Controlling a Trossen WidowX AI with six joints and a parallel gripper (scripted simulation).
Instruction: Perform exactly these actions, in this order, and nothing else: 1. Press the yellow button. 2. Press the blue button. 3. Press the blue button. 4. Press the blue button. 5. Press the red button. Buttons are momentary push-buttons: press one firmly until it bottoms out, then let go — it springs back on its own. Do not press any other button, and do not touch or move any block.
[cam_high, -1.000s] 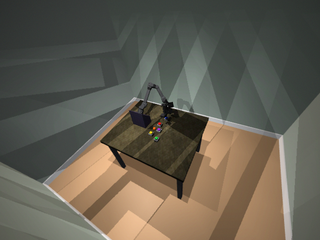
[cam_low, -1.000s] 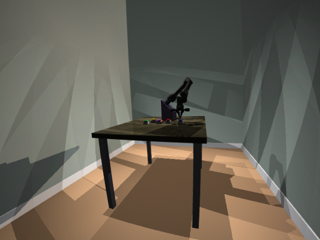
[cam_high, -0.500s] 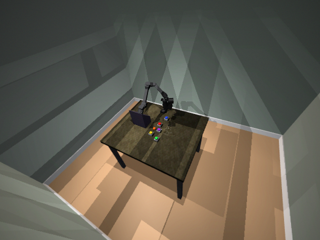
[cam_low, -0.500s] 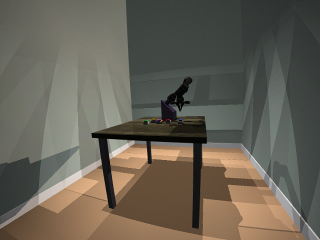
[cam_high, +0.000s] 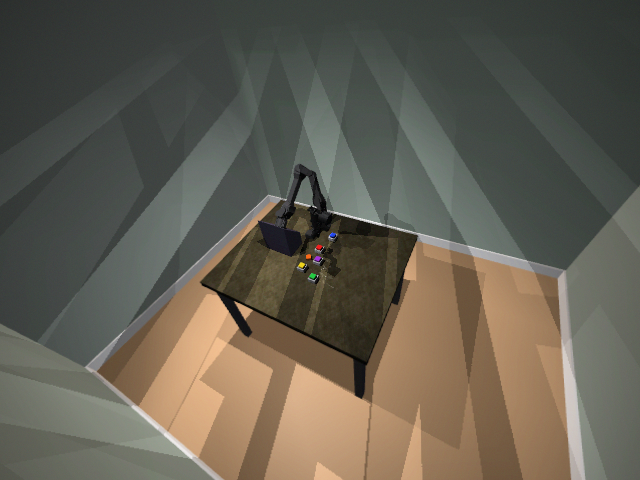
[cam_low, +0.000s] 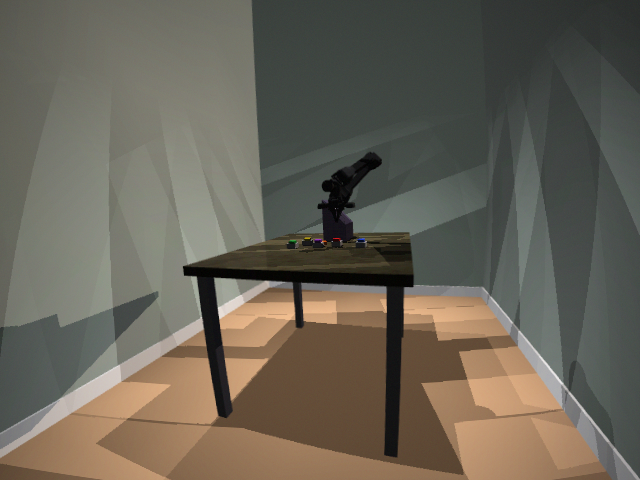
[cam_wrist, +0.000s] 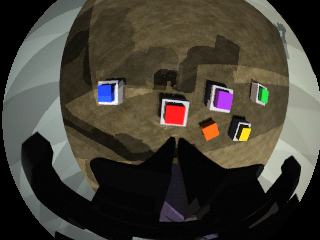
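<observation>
The red button is 9 cm below my gripper tip. Round my gripper tip: purple button: 4 cm ahead, 9 cm to the right, 9 cm below; blue button: 2 cm ahead, 13 cm to the left, 9 cm below; small orange block: 3 cm behind, 9 cm to the right, 11 cm below.
</observation>
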